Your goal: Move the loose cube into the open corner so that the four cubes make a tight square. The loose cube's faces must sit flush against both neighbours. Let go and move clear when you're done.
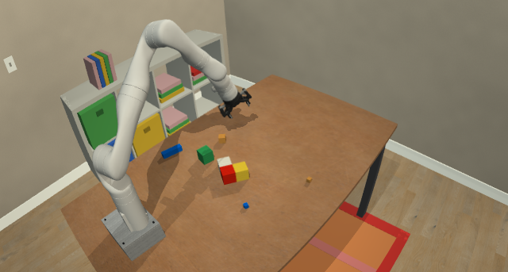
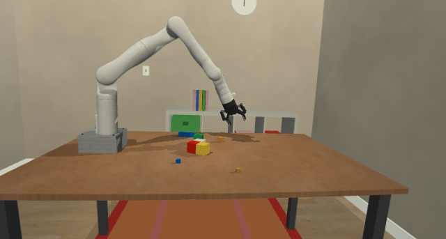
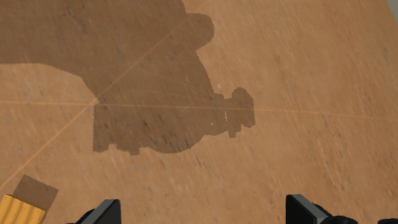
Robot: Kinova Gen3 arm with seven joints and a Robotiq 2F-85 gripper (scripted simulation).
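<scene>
Right now the green cube is 22 cm behind my hand, 3 cm to the right of it and 11 cm below it. Round my hand: white cube (21 cm behind, 14 cm to the right, 11 cm below); yellow cube (18 cm behind, 21 cm to the right, 11 cm below); small orange block (10 cm behind, 2 cm to the left, 12 cm below).
</scene>
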